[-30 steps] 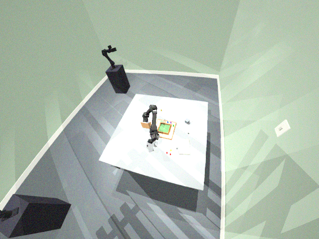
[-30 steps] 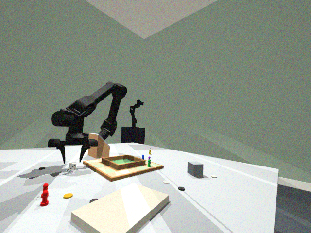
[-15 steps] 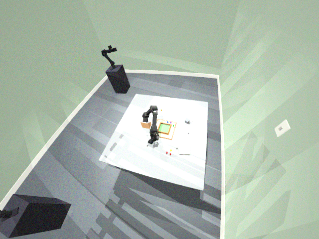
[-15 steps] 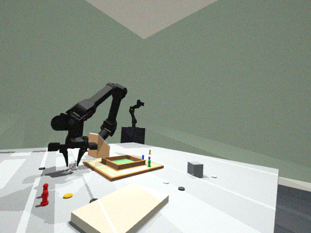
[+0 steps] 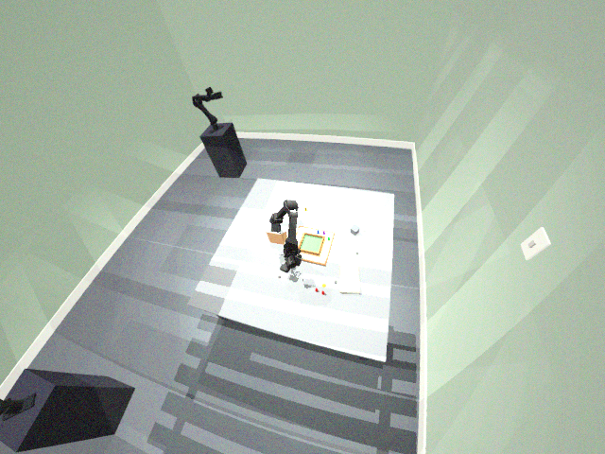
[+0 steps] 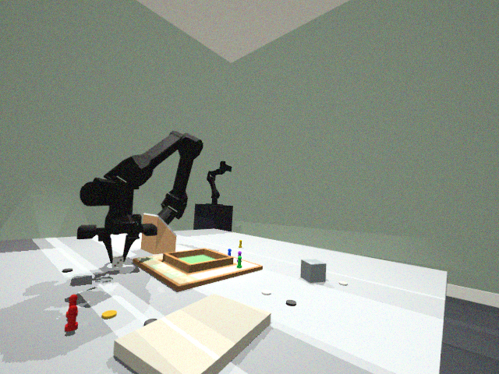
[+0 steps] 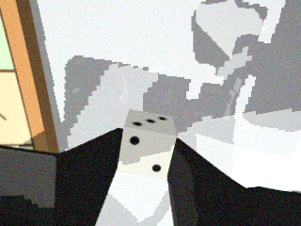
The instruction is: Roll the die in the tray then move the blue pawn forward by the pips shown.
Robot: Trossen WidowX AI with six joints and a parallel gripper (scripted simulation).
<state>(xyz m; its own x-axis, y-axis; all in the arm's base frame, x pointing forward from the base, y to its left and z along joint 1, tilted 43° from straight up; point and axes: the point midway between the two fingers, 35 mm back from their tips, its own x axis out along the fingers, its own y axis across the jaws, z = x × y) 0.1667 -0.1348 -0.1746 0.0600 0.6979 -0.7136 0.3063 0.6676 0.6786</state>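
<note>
The blue pawn lies 140 mm ahead of my gripper tip and 300 mm to the left of it. Also, from my gripper tip: white die (right at my gripper tip); then yellow disc (240 mm ahead, 110 mm to the right, 20 mm below); then green pawn (230 mm ahead, 250 mm to the left).
</note>
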